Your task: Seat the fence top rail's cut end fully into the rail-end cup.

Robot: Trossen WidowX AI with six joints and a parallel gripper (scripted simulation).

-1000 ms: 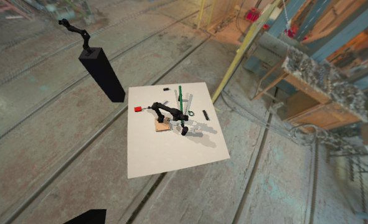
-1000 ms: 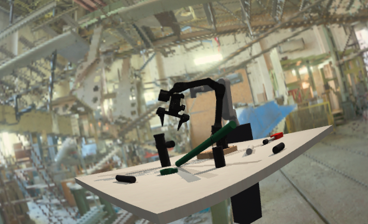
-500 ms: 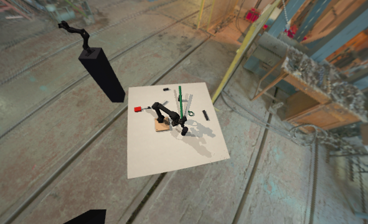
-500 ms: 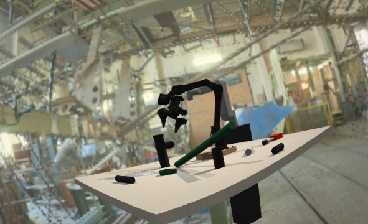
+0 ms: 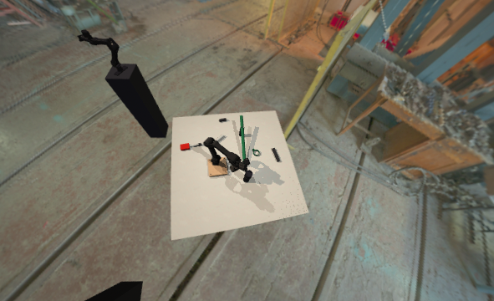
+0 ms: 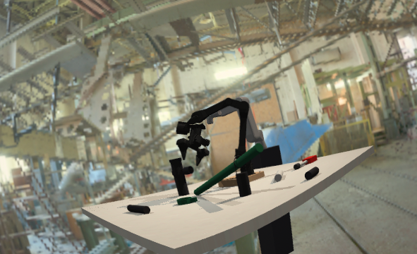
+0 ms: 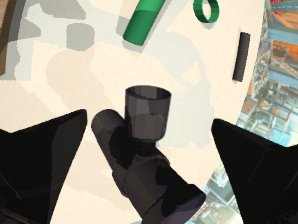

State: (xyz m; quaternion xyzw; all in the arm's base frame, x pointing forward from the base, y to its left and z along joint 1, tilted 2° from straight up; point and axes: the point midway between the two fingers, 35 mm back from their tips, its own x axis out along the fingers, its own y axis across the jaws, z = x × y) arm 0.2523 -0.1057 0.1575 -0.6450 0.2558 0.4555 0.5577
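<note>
Right now my gripper tip is 220 mm to the right of the short green piece, 170 mm short of it and 160 mm above it. From my gripper tip the other things lie so: grey piece 380 mm to the left, 250 mm behind, 150 mm below; then black loop-cap post 460 mm to the left, 60 mm below, 10 mm ahead; then red-handled tool 520 mm behind, 300 mm to the left, 150 mm below.
</note>
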